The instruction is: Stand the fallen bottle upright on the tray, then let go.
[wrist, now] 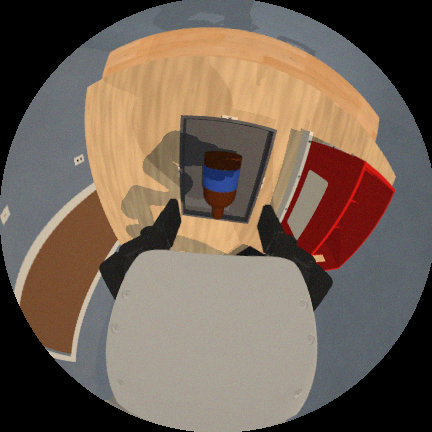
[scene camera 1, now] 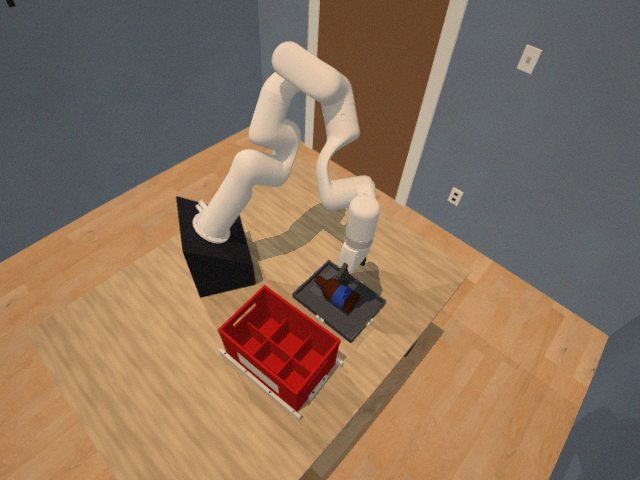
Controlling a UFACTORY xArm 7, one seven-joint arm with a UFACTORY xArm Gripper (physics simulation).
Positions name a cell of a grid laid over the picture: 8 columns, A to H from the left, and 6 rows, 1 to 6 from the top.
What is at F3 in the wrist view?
A pale rail.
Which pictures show my gripper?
The wrist view and scene camera 1: all of them.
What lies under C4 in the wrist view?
My gripper.
